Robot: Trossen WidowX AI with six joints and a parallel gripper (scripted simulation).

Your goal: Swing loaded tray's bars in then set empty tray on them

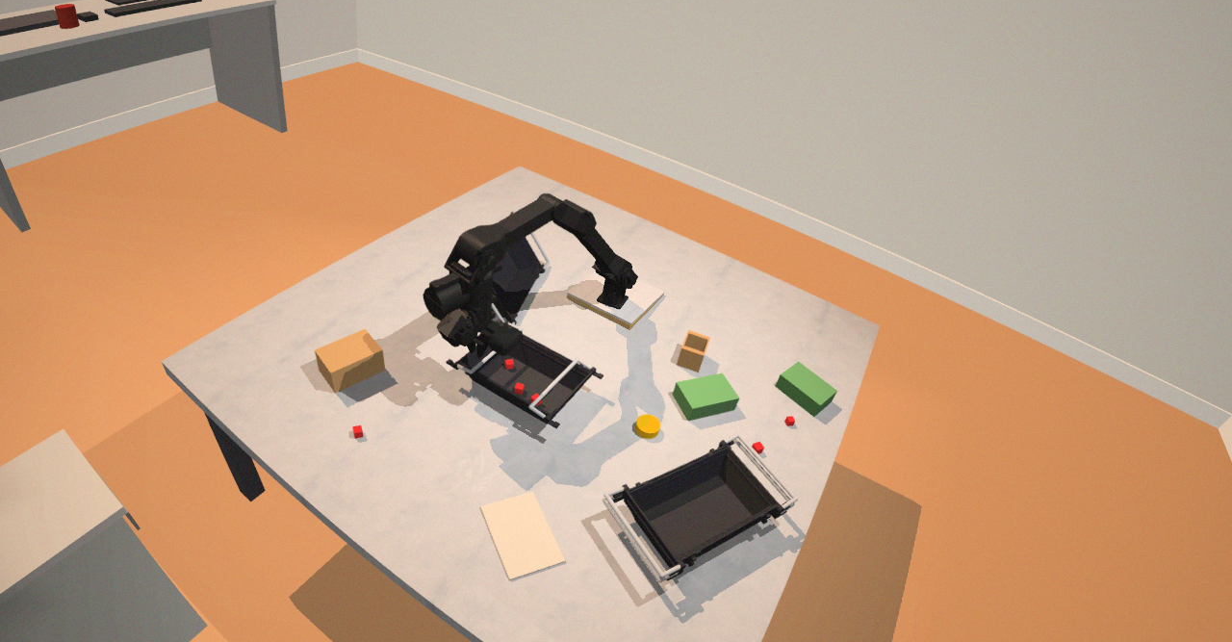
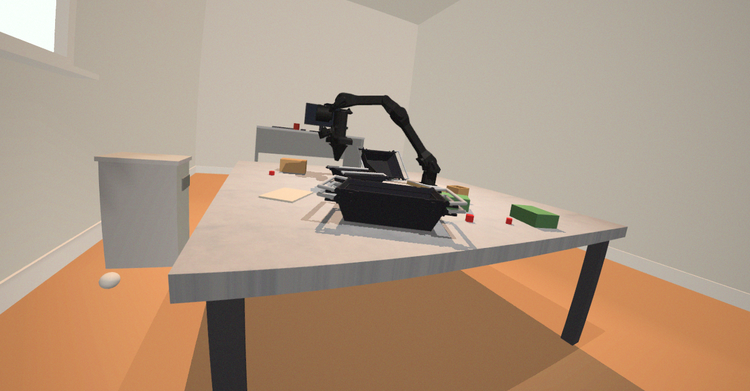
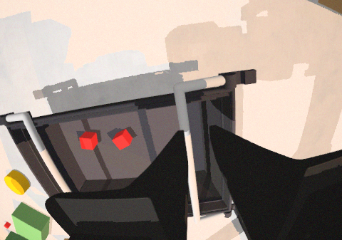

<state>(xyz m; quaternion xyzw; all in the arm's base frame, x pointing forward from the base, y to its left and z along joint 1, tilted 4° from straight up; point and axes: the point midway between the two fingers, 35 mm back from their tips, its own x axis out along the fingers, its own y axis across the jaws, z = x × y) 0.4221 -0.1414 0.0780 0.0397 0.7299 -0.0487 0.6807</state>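
Now: the black tray 32 cm behind my gripper tip, 9 cm to the right of it and 2 cm below it. From my gripper tip the other things lie so: red block 9 cm to the left, 8 cm below, 3 cm behind; then cream sheet 27 cm ahead, 26 cm to the left, 9 cm below; then brown box 25 cm to the right, 11 cm ahead, 6 cm below.
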